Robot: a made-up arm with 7 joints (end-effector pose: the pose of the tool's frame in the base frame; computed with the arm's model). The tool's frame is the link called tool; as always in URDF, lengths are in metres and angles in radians.
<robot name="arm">
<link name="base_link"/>
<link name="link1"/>
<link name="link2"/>
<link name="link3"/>
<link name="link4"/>
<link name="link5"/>
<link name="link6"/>
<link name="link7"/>
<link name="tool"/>
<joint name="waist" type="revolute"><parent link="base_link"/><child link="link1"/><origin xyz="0 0 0.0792" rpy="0 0 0"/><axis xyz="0 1 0"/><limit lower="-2.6" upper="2.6"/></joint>
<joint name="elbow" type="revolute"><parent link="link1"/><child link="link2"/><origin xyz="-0.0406 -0.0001 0.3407" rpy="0 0 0"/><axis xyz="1 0 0"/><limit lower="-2.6" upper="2.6"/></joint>
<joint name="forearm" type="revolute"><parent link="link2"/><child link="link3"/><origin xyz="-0.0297 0.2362 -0.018" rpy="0 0 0"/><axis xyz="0 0 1"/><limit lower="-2.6" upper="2.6"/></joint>
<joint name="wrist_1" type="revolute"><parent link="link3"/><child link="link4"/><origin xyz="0.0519 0.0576 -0.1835" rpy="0 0 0"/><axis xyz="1 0 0"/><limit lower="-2.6" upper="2.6"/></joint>
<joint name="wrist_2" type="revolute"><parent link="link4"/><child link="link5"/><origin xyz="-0.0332 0.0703 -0.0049" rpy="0 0 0"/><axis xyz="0 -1 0"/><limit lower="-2.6" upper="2.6"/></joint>
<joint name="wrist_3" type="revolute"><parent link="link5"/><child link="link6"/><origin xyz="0.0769 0.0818 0.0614" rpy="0 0 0"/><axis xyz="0 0 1"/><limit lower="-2.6" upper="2.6"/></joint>
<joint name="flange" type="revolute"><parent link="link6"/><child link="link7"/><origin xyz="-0.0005 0.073 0.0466" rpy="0 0 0"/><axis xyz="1 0 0"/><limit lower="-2.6" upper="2.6"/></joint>
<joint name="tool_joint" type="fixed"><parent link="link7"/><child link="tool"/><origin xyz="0.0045 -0.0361 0.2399" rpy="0 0 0"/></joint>
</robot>
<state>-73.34 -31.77 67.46 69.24 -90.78 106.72 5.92</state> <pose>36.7 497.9 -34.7 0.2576 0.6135 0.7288 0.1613</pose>
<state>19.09 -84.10 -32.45 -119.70 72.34 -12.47 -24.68</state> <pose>-293.9 -503.1 -3.3 0.8214 0.0361 -0.5029 0.2667</pose>
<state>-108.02 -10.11 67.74 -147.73 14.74 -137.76 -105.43</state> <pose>80.1 509.6 -58.6 -0.5116 0.6354 0.5200 0.2532</pose>
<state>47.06 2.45 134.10 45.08 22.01 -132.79 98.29</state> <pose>100.7 51.8 460.6 0.4306 0.4709 -0.5527 0.5360</pose>
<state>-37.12 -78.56 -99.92 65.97 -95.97 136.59 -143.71</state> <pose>-100.8 -124.8 43.5 0.5322 0.8434 0.0302 0.0671</pose>
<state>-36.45 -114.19 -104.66 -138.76 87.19 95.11 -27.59</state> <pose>-15.5 -460.1 -29.6 -0.3039 0.9003 -0.1358 0.2803</pose>
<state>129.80 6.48 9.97 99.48 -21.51 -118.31 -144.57</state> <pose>103.1 512.5 -200.9 -0.3802 -0.5968 -0.5941 0.3824</pose>
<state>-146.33 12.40 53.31 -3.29 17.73 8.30 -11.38</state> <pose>-30.4 367.3 -571.8 -0.4354 -0.8833 0.1738 0.0010</pose>
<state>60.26 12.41 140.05 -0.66 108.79 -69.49 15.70</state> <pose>71.9 -53.9 72.3 0.9273 0.3190 -0.1519 0.1239</pose>
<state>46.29 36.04 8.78 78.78 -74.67 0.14 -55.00</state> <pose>683.1 232.7 442.7 0.5966 0.2987 0.4659 0.5812</pose>
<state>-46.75 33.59 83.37 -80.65 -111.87 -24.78 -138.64</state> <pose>37.4 449.4 -13.3 0.8903 -0.3164 0.3202 0.0686</pose>
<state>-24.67 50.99 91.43 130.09 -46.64 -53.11 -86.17</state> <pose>-393.5 266.8 881.2 -0.1895 -0.1795 0.9370 0.2321</pose>
